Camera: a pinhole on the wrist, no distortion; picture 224 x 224 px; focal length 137.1 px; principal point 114.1 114.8 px. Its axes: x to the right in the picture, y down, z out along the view. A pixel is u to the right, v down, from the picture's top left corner.
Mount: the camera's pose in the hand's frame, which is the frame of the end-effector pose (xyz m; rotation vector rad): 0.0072 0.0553 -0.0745 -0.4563 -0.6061 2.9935
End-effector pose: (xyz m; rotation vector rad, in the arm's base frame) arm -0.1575 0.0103 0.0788 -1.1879 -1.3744 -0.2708
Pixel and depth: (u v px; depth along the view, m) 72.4 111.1 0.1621
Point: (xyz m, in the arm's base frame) -0.2109 0.0739 0.0675
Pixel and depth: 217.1 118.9 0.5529
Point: -0.5699 -0.0807 -0.3976
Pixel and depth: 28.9 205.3 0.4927
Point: -0.6546 0.1201 0.3588
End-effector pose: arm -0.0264 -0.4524 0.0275 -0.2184 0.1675 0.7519
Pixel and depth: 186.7 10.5 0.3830
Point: -0.3610 -0.4247 0.3766
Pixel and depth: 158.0 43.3 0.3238
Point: -0.2147 -0.4411 0.2950
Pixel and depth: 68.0 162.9 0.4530
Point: 0.2006 -0.5583 0.3540
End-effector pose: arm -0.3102 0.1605 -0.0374 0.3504 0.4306 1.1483
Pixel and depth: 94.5 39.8 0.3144
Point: -0.2584 0.1403 0.2564
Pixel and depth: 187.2 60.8 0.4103
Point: -0.3382 -0.1259 0.2965
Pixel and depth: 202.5 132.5 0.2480
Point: -0.3033 -0.0648 0.0469
